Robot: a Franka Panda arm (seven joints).
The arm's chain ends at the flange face. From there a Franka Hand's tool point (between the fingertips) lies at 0.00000 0.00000 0.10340 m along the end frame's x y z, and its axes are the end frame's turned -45 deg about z.
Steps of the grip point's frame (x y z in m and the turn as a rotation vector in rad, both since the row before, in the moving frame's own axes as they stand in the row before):
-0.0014, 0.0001, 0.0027, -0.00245, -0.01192, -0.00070
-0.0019, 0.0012, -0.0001, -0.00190, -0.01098, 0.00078
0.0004, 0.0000, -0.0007, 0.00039, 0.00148, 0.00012
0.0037, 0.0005, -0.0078, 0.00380, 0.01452, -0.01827
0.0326, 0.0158, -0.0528, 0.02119, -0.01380, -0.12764
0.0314, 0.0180, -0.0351, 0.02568, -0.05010, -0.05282
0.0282, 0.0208, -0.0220, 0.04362, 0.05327, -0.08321
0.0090, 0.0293, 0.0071, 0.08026, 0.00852, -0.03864
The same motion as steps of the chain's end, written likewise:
-0.0002, 0.0000, 0.0027, -0.01016, -0.00670, -0.00070
0.0002, 0.0013, -0.0001, -0.00911, -0.00642, 0.00078
0.0002, -0.0001, -0.0007, 0.00132, 0.00077, 0.00012
0.0022, -0.0009, -0.0078, 0.01295, 0.00758, -0.01827
0.0368, -0.0115, -0.0528, 0.00523, -0.02474, -0.12764
0.0404, -0.0114, -0.0349, -0.01727, -0.05358, -0.05282
0.0342, 0.0019, -0.0218, 0.06851, 0.00682, -0.08321
0.0324, 0.0207, 0.0074, 0.06278, -0.05073, -0.03864

